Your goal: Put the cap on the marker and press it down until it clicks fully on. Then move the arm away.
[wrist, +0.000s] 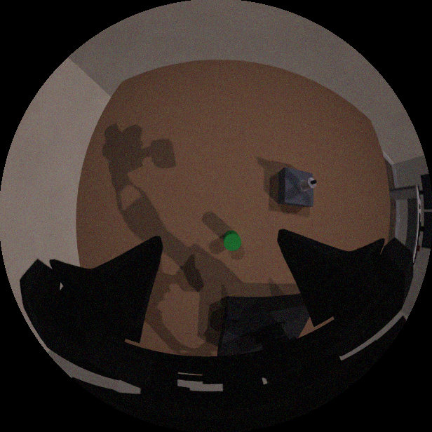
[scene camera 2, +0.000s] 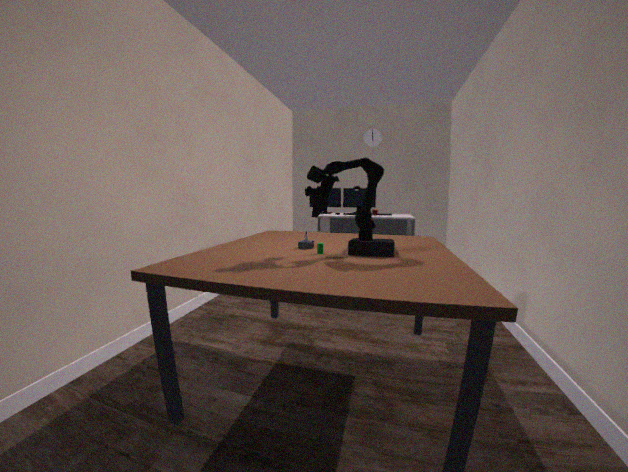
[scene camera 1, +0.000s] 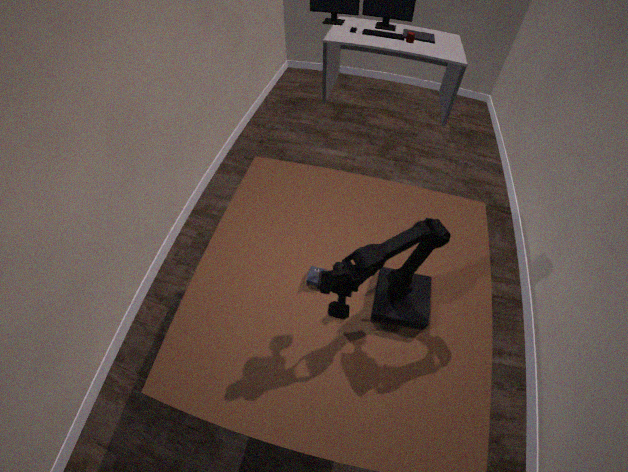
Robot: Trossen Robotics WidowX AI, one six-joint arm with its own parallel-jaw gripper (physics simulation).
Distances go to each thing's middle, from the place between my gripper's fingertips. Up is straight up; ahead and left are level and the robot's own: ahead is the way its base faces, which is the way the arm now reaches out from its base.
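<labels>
My gripper: 70 mm short of the blue-grey block (wrist: 288,194), 150 mm to the left of it, 160 mm above it.
</labels>
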